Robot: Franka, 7 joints.
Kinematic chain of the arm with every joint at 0, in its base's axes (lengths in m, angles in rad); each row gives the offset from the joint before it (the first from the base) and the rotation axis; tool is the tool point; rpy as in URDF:
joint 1: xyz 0 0 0.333 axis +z
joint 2: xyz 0 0 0 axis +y
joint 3: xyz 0 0 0.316 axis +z
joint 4: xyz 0.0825 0 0 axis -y
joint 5: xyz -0.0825 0 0.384 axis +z
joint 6: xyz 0 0 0 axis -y
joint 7: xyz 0.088 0 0 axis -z
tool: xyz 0 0 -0.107 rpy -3.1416 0 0
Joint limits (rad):
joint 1: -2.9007..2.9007
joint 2: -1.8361..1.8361
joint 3: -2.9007..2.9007
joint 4: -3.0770..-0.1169
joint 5: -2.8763..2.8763
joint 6: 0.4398..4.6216
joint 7: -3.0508..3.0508
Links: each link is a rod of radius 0.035 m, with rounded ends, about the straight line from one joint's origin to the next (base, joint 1, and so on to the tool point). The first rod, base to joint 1, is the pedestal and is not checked.
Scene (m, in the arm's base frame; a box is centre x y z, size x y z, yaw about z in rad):
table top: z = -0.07
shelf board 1: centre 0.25 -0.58 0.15 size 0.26 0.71 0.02 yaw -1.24
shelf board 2: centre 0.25 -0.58 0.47 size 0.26 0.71 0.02 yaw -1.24
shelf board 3: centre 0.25 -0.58 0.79 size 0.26 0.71 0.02 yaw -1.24
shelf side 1: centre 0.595 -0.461 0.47 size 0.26 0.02 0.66 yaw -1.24
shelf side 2: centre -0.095 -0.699 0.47 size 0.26 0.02 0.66 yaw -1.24
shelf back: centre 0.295 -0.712 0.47 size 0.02 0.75 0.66 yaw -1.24
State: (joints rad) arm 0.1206 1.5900 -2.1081 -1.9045 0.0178 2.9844 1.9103
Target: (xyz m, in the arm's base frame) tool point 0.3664 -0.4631 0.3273
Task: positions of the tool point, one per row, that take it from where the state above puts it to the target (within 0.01 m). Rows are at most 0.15 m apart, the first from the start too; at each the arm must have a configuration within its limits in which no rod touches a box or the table.
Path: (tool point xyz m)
1: 0.3416 -0.3860 0.6405
2: 0.2956 -0.2890 0.6396
3: 0.3029 -0.3180 0.5390
4: 0.3105 -0.3177 0.4312
5: 0.3077 -0.2922 0.3273
6: 0.3496 -0.3713 0.3284
7: 0.3664 -0.4631 0.3273

